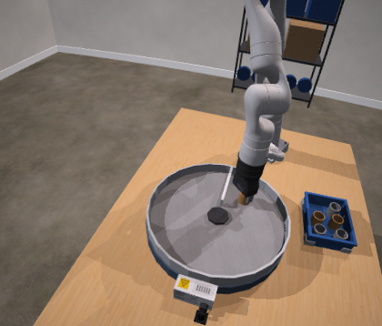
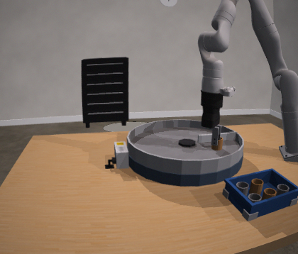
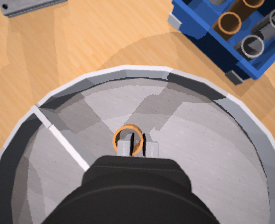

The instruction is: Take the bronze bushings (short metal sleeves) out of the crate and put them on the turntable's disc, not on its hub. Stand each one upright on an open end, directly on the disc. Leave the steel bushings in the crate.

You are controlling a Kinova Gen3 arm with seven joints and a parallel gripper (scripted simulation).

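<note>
Now: hand 80 mm past the blue crate, 260 mm to the right of it and 70 mm above it. From my hand the other things lie so: grey turntable disc (90 mm ahead, 60 mm to the right, 40 mm below).
</note>
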